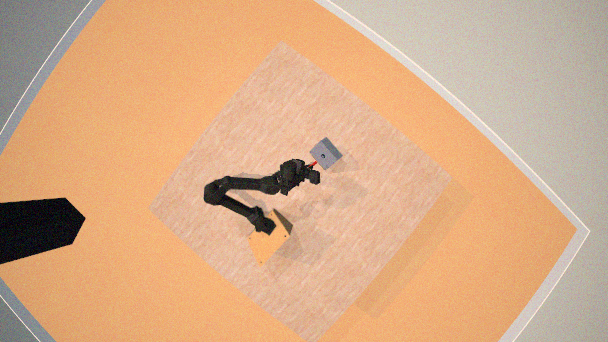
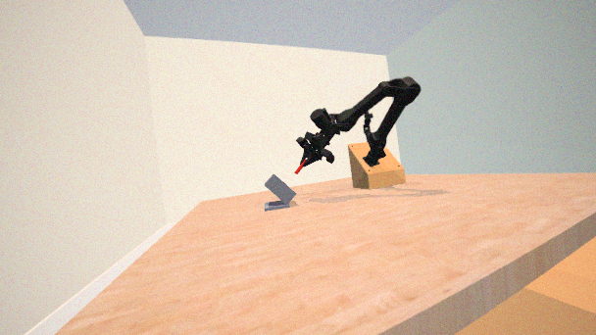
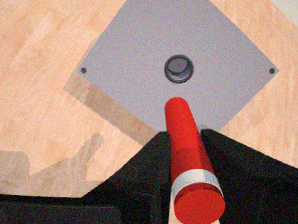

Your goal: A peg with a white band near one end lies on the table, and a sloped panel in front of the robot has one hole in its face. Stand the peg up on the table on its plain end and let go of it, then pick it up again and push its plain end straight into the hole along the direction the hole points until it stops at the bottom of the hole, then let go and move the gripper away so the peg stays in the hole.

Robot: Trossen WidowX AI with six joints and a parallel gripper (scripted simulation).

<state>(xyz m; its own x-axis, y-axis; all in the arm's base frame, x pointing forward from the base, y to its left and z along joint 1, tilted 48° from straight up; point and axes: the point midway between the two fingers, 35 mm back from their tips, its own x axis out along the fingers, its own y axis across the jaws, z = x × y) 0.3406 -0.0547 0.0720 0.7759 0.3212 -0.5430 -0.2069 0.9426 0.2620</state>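
Now: the grey sloped panel 10 cm ahead of my gripper tip, 2 cm to the right of it and 8 cm below it. Round my gripper tip: peg 1 cm behind, 1 cm above.
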